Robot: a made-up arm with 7 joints. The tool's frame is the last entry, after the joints.
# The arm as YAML. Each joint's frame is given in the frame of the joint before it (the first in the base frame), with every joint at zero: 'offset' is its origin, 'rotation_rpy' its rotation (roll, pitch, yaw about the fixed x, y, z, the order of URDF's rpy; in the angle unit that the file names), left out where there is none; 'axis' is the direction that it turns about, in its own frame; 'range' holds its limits. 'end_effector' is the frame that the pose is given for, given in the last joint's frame.
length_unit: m
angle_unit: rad
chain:
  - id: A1
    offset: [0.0, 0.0, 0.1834]
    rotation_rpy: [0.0, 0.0, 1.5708]
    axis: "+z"
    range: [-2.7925, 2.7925]
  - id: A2
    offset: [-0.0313, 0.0, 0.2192]
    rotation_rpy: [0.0, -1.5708, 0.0]
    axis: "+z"
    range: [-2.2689, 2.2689]
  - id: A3
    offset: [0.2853, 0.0, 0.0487]
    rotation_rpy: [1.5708, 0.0, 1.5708]
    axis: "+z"
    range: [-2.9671, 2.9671]
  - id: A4
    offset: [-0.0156, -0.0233, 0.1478]
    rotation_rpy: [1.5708, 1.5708, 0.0]
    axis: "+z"
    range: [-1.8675, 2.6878]
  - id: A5
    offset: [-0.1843, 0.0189, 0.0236]
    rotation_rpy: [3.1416, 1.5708, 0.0]
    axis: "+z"
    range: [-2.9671, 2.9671]
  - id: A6
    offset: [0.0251, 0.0, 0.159]
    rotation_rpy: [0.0, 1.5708, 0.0]
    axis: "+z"
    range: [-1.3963, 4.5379]
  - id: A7
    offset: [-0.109, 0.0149, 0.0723]
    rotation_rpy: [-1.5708, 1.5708, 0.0]
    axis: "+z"
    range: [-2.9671, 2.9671]
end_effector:
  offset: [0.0, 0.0, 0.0]
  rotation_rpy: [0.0, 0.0, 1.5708]
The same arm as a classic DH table. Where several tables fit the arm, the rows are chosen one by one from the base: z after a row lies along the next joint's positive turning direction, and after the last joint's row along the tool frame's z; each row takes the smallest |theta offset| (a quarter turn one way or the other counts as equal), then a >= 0, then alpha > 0; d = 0 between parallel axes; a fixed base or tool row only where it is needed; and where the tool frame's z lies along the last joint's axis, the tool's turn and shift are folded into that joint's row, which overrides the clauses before.
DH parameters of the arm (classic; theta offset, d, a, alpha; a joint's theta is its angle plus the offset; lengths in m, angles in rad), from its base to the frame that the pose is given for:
A1: 0.0000 0.4026 0.0000 1.5708
A2: 0.0000 0.0800 0.0000 -1.5708
A3: 0.0000 0.4331 0.0156 -1.5708
A4: 0.0000 0.0469 -0.0189 1.5708
A5: 0.0000 0.3433 0.0000 1.5708
A6: 1.5708 0.0974 0.1090 1.5708
A7: 0.0000 0.0149 0.0000 0.0000
Joint limits (rad, base to tool): -2.7925..2.7925 -2.2689..2.2689 -2.9671..2.9671 -1.8675..2.6878 -2.9671..2.9671 -1.3963..4.5379 -2.9671..2.9671

